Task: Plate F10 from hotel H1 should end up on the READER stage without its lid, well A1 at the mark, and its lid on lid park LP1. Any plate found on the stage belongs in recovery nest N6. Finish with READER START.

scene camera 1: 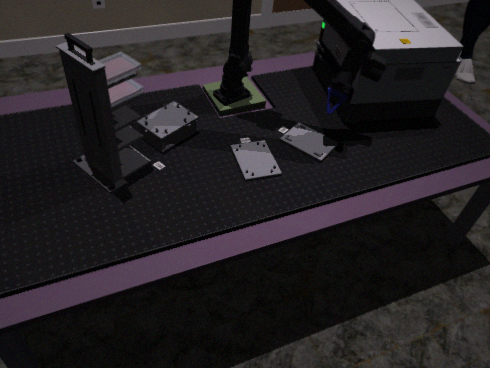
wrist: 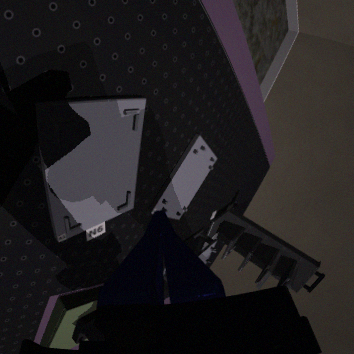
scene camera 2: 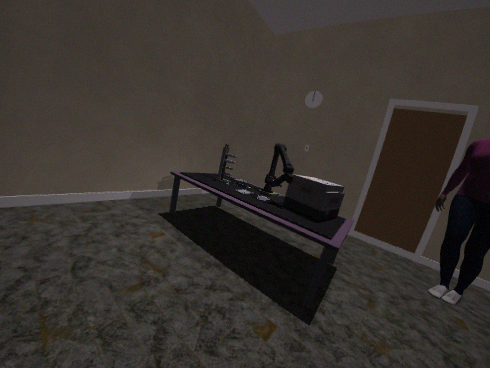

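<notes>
My gripper is shut and empty, its blue fingers in the air in front of the reader's left side. The reader is a large grey-white box with a green light; no stage or plate on it can be made out. Nest N6 is a bare light plate with corner brackets, partly shadowed. Hotel H1 stands at the left with an upper pinkish plate and a lower pinkish plate; their names are unreadable. A flat pinned pad lies beside N6.
A raised pinned block stands between the hotel and the arm's green base. The labels beside the pads are unreadable in the scene views. The dark perforated table top has a purple edge. A person stands beyond the table.
</notes>
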